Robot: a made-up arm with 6 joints. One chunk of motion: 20 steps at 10 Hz.
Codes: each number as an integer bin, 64 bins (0 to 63) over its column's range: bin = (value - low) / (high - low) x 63, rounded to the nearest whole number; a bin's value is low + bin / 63 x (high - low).
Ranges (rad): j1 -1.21..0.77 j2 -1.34..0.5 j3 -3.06..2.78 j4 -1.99..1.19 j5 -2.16..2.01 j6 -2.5..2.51
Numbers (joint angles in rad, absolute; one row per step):
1: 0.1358 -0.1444 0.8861 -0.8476 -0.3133 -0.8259
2: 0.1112 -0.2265 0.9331 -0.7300 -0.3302 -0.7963
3: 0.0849 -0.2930 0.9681 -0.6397 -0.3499 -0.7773
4: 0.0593 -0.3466 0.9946 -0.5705 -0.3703 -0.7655
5: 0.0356 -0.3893 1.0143 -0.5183 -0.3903 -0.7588
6: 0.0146 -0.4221 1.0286 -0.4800 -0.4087 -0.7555
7: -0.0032 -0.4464 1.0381 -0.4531 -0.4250 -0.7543
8: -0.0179 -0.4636 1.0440 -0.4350 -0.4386 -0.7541
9: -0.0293 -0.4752 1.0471 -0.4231 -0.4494 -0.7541
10: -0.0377 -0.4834 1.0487 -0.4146 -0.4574 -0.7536
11: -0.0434 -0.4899 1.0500 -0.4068 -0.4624 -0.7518
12: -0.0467 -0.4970 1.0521 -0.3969 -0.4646 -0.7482
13: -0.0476 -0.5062 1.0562 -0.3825 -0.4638 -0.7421
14: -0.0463 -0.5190 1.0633 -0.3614 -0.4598 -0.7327
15: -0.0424 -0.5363 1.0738 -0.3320 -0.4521 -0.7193
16: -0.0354 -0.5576 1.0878 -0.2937 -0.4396 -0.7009
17: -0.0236 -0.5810 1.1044 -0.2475 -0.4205 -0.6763
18: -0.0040 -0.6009 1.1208 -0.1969 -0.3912 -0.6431
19: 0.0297 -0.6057 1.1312 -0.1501 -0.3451 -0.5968
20: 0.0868 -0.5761 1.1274 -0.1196 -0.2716 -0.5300
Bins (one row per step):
1: 43 41 43 23 28 21
2: 42 38 43 25 28 21
3: 41 36 43 27 27 22
4: 40 34 44 28 27 22
5: 40 33 44 29 27 22
6: 39 31 44 30 26 22
7: 38 31 44 30 26 22
8: 38 30 44 31 26 22
9: 38 30 44 31 26 22
10: 37 29 44 31 26 22
11: 37 29 44 31 26 22
12: 37 29 44 32 26 22
13: 37 29 44 32 26 22
14: 37 28 44 32 26 22
15: 37 28 45 33 26 22
16: 37 27 45 34 26 23
17: 38 26 45 35 26 23
18: 38 25 45 36 27 23
19: 39 25 45 36 27 24
20: 41 26 45 37 29 25

